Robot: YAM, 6 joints.
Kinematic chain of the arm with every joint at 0, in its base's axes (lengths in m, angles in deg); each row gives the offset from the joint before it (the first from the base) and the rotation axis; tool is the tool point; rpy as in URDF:
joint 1: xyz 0 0 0.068 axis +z
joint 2: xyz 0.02 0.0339 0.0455 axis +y
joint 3: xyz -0.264 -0.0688 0 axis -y
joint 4: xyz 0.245 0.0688 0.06 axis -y
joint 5: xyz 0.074 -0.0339 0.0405 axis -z
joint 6: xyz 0.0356 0 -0.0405 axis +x
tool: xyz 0 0 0 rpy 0 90 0
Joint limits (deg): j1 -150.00..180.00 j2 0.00..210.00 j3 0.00..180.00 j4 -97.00..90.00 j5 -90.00..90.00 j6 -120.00..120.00
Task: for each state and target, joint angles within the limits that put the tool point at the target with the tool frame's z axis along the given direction. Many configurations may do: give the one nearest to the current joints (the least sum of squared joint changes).
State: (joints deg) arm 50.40 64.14 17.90 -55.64 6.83 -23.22
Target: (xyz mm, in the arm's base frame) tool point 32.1 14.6 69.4 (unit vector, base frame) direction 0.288 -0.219 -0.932
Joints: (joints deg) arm 45.72 24.57 0.12 -62.83 21.05 -23.22
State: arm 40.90 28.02 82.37 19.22 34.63 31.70
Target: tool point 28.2 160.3 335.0 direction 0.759 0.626 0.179
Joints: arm 89.51 39.42 31.88 23.34 48.91 31.70
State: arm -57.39 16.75 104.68 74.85 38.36 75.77
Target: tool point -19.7 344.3 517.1 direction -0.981 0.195 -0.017
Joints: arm -92.58 41.76 138.24 89.96 81.29 75.77
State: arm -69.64 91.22 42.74 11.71 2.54 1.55
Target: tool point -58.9 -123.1 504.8 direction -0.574 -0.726 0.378
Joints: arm -111.58 46.68 71.34 -1.56 15.48 1.55
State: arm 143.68 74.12 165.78 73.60 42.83 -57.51
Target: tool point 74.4 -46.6 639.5 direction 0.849 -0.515 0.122
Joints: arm 147.39 96.73 179.80 89.93 1.36 -57.51
